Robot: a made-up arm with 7 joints. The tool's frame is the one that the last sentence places.
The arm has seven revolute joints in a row. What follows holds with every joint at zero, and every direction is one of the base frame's. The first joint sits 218 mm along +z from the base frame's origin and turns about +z. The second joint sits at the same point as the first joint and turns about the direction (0, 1, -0.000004). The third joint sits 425 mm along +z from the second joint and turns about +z. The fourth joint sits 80 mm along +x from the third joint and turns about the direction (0, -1, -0.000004). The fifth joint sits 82 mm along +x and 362 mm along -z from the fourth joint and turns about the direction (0, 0.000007, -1). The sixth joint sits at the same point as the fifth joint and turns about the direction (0, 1, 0.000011). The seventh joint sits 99 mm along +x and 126 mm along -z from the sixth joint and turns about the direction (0, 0.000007, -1). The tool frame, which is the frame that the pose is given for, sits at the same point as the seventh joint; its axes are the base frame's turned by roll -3.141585, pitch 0 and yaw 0 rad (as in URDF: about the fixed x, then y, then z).
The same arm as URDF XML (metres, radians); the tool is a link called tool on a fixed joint. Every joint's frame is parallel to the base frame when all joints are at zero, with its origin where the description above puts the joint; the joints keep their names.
<robot name="arm">
  <link name="base_link"/>
  <link name="link1"/>
  <link name="link2"/>
  <link name="link3"/>
  <link name="link4"/>
  <link name="link5"/>
  <link name="link6"/>
  <link name="link7"/>
  <link name="tool"/>
  <joint name="joint 1" type="continuous">
    <parent link="base_link"/>
    <child link="link1"/>
    <origin xyz="0 0 0.218" rpy="0 0 0"/>
    <axis xyz="0 0 1"/>
  </joint>
  <joint name="joint 2" type="continuous">
    <parent link="link1"/>
    <child link="link2"/>
    <origin xyz="0 0 0" rpy="0 0 0"/>
    <axis xyz="0 1 0"/>
  </joint>
  <joint name="joint 3" type="continuous">
    <parent link="link2"/>
    <child link="link3"/>
    <origin xyz="0 0 0.425" rpy="0 0 0"/>
    <axis xyz="0 0 1"/>
  </joint>
  <joint name="joint 4" type="continuous">
    <parent link="link3"/>
    <child link="link4"/>
    <origin xyz="0.08 0 0" rpy="0 0 0"/>
    <axis xyz="0 -1 0"/>
  </joint>
  <joint name="joint 5" type="continuous">
    <parent link="link4"/>
    <child link="link5"/>
    <origin xyz="0.082 0 -0.362" rpy="0 0 0"/>
    <axis xyz="0 0 -1"/>
  </joint>
  <joint name="joint 6" type="continuous">
    <parent link="link5"/>
    <child link="link6"/>
    <origin xyz="0 0 0" rpy="0 0 0"/>
    <axis xyz="0 1 0"/>
  </joint>
  <joint name="joint 7" type="continuous">
    <parent link="link6"/>
    <child link="link7"/>
    <origin xyz="0.099 0 -0.126" rpy="0 0 0"/>
    <axis xyz="0 0 -1"/>
  </joint>
  <joint name="tool_joint" type="fixed">
    <parent link="link7"/>
    <child link="tool"/>
    <origin xyz="0 0 0" rpy="-3.1416 0 0"/>
  </joint>
</robot>

